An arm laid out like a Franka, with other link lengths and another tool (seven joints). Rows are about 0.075 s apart.
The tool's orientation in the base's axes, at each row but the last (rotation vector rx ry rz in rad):
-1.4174 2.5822 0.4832
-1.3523 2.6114 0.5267
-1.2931 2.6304 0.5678
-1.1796 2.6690 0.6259
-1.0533 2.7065 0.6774
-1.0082 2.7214 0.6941
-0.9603 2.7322 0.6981
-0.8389 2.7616 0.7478
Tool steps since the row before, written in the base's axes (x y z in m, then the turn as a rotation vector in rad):
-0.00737 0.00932 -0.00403 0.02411 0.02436 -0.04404
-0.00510 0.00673 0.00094 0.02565 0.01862 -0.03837
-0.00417 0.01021 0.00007 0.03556 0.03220 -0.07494
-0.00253 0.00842 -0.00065 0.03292 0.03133 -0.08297
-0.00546 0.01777 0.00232 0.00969 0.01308 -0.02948
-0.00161 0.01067 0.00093 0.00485 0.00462 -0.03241
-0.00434 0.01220 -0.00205 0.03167 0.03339 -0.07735
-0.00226 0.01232 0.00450 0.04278 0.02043 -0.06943
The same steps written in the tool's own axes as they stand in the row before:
-0.00224 0.01004 0.00719 -0.01961 -0.01712 0.04936
-0.00242 0.00795 0.00178 -0.01781 -0.02008 0.04191
-0.00490 0.00897 0.00414 -0.02281 -0.03006 0.08058
-0.00373 0.00673 0.00431 -0.01799 -0.03115 0.08750
-0.00735 0.01604 0.00631 -0.00608 -0.00845 0.03203
-0.00520 0.00849 0.00427 0.00335 -0.01202 0.03065
-0.00270 0.01030 0.00765 -0.01997 -0.02594 0.08384
-0.00531 0.01198 0.00234 -0.02528 -0.03814 0.07053

